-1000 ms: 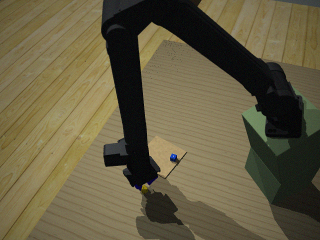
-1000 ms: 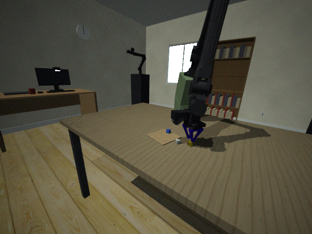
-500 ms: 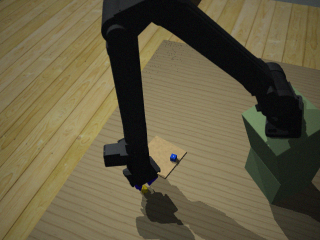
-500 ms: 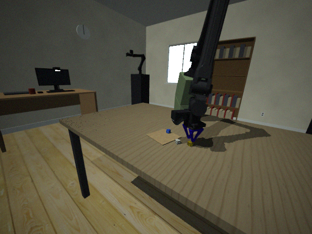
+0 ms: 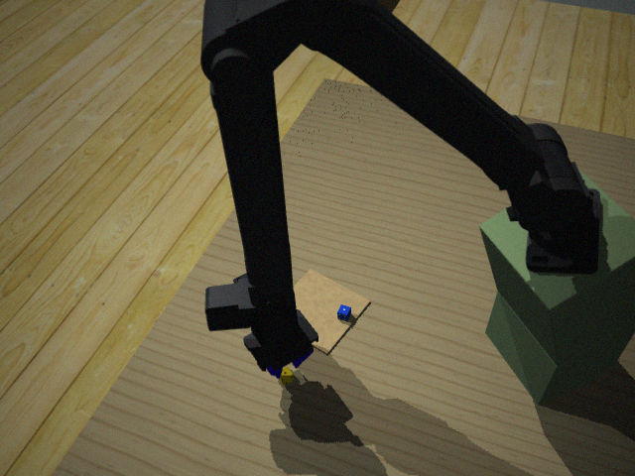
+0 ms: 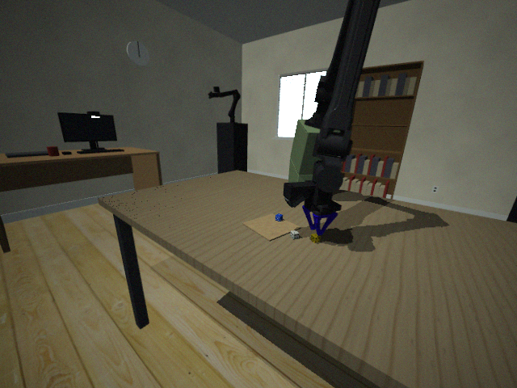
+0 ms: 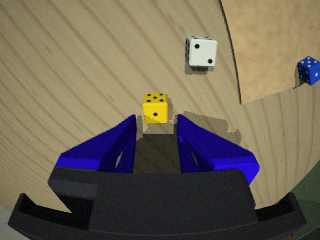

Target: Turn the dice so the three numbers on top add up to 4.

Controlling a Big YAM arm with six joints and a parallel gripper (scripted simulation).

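Right now the yellow die is 3 cm below my hand. From my hand the other things lie so: tan mat 15 cm to the right, 3 cm below; then blue die 5 cm behind, 15 cm to the right, 2 cm below; then white die 2 cm ahead, 6 cm to the right, 3 cm below.
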